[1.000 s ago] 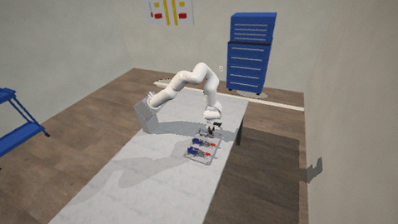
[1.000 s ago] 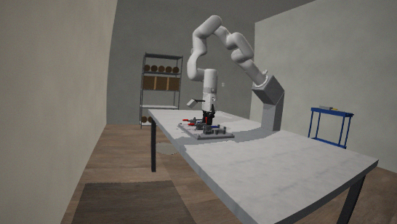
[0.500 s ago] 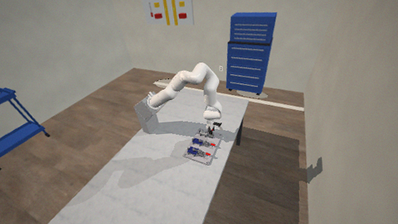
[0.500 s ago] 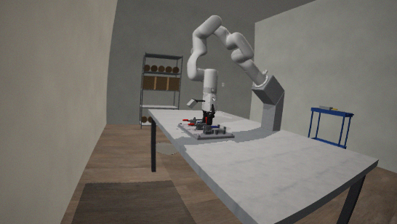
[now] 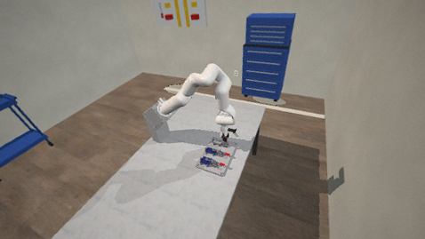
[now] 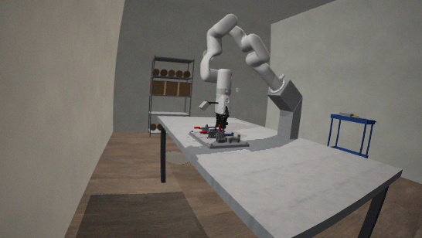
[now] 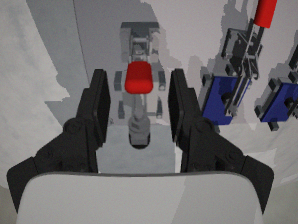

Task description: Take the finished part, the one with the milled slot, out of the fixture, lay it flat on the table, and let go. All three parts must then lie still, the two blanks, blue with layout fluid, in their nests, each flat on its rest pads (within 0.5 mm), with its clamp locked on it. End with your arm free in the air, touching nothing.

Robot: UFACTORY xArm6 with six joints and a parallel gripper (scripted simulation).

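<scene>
My hand is 8 cm past the finished grey part, 8 cm above it and 1 cm to the left of it. Round my hand: grey fixture plate (11 cm to the right, 11 cm below, 2 cm behind).
</scene>
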